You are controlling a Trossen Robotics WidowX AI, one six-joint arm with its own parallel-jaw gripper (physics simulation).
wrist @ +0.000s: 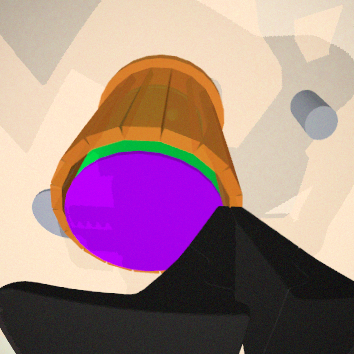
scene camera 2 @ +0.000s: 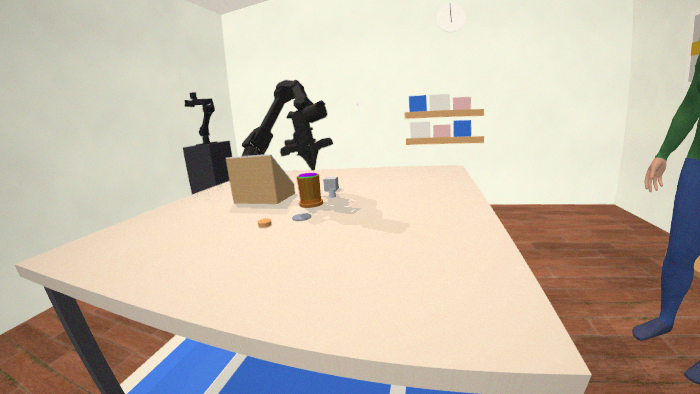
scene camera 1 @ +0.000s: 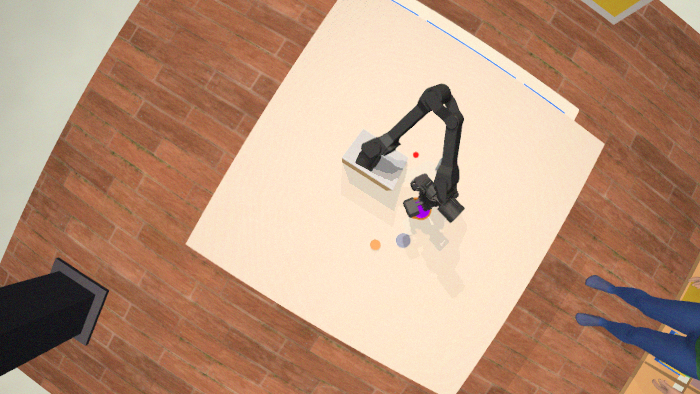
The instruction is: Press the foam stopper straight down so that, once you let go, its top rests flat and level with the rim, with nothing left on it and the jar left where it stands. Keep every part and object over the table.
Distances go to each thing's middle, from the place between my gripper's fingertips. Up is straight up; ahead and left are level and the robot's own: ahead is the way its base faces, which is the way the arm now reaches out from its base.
Now: the orange-brown jar (scene camera 2: 308,183) 10 mm behind my hand, 30 mm to the right of it and 60 mm below it. Also, from my hand: small grey cylinder (wrist: 316,117) (40 mm ahead, 60 mm to the left, 100 mm below); then grey disc (wrist: 41,207) (170 mm to the right, 110 mm below).
